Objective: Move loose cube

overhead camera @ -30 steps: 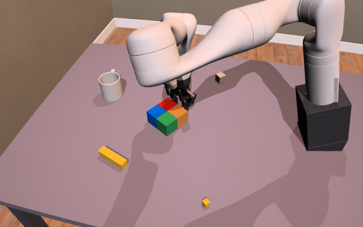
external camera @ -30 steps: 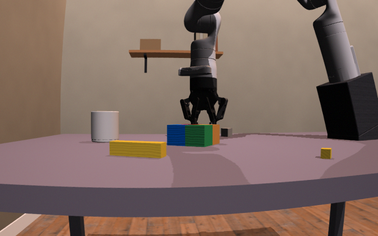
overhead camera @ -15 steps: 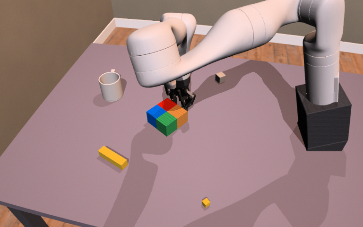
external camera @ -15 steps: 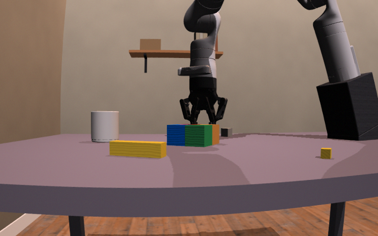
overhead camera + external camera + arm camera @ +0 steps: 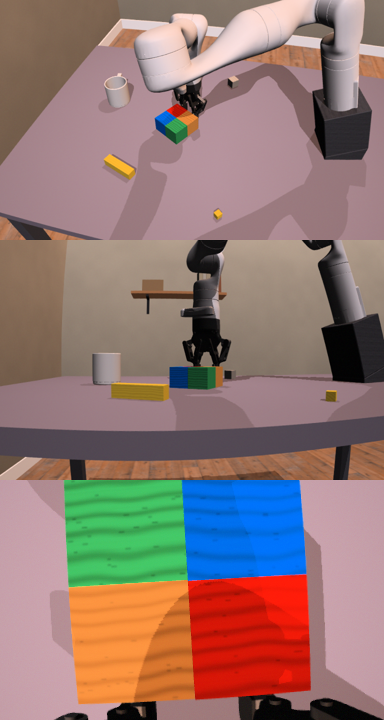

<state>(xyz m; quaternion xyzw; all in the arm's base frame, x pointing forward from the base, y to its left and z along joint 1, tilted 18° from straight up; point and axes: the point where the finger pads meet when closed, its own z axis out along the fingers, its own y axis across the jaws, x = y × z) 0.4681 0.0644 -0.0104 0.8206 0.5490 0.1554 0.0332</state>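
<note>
My hand is 4 cm short of the red cube, 2 cm to the right of it and 1 cm above it. From my hand the other things lie so: orange cube: 4 cm to the left, 1 cm below, 1 cm behind; then blue cube: 7 cm to the left, 5 cm ahead, 1 cm below; then green cube: 9 cm to the left, 1 cm below, 1 cm ahead.
</note>
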